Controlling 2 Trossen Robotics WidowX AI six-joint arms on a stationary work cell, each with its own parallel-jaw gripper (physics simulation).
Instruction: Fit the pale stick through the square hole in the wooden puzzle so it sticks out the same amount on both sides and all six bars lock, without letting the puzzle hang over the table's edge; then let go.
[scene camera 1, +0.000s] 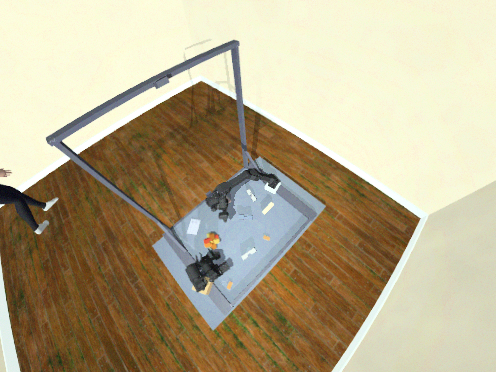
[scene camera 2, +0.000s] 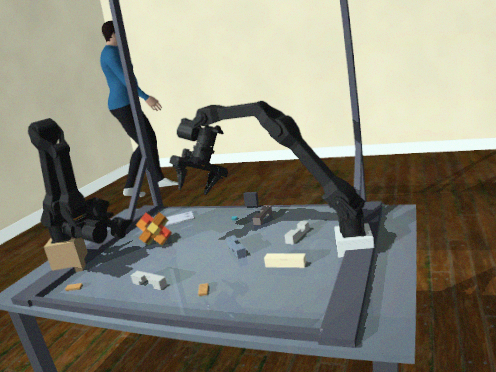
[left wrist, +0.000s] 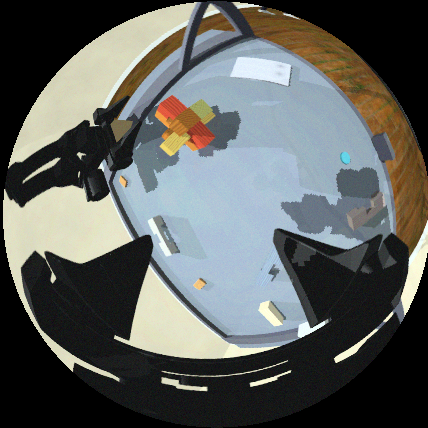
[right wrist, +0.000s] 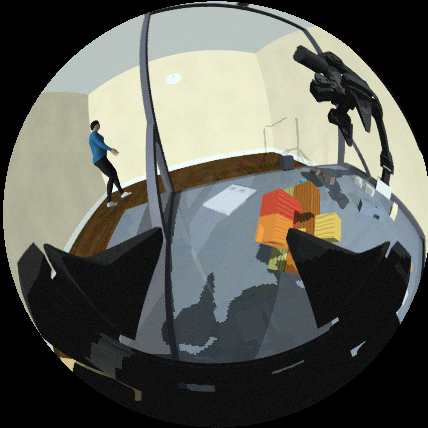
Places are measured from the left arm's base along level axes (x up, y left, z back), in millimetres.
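Pixels of known places: left gripper, fingertip midpoint: (scene camera 2: 192, 192) (left wrist: 212, 238) (right wrist: 357, 139); right gripper, fingertip midpoint: (scene camera 1: 202, 251) (scene camera 2: 122, 217) (left wrist: 133, 107) (right wrist: 227, 234); left arm's base, origin of the base link: (scene camera 1: 272, 184) (scene camera 2: 353, 232) (right wrist: 384, 181); right arm's base, origin of the base link: (scene camera 1: 201, 284) (scene camera 2: 62, 238).
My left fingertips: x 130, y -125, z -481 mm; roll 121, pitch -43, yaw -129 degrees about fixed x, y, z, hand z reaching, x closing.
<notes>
For each thing: its top centre in the pictures, then the offset to it from my left fingertips.
- wooden puzzle, middle of its top: (right wrist: 313, 192) (left wrist: 157, 123) (scene camera 2: 149, 215) (scene camera 1: 211, 239) dx -69, dy -18, dz -171 mm
- pale stick, middle of its top: (scene camera 2: 284, 256) (left wrist: 271, 317) (right wrist: 394, 206) (scene camera 1: 268, 207) dx -152, dy +191, dz +284 mm
- white flat piece, middle of its top: (left wrist: 260, 67) (right wrist: 230, 196) (scene camera 2: 177, 217) (scene camera 1: 193, 226) dx -174, dy -237, dz -157 mm
The wooden puzzle (scene camera 1: 212, 240) (scene camera 2: 153, 228) (left wrist: 185, 125) (right wrist: 282, 210), of red, orange and yellow bars, stands tilted on the table near the right arm. Its square hole is not clear in these views. The pale stick (scene camera 1: 268, 208) (scene camera 2: 285, 260) (left wrist: 271, 313) (right wrist: 394, 211) is a cream bar lying flat on the table, apart from the puzzle, toward the right in scene camera 2. My left gripper (scene camera 2: 194, 190) (left wrist: 212, 238) (right wrist: 357, 139) is open and empty, high above the table. My right gripper (left wrist: 133, 107) (right wrist: 227, 234) is open and empty beside the puzzle; one finger covers part of it in the right wrist view.
Notched blocks lie on the table: a white one (scene camera 2: 148, 280), a blue-grey one (scene camera 2: 237, 247), a pale grey one (scene camera 2: 297, 232) and a brown one (scene camera 2: 262, 215). Small orange pieces (scene camera 2: 203, 289) (scene camera 2: 74, 286) lie near the front edge. A white flat piece (right wrist: 230, 199) lies behind the puzzle.
</notes>
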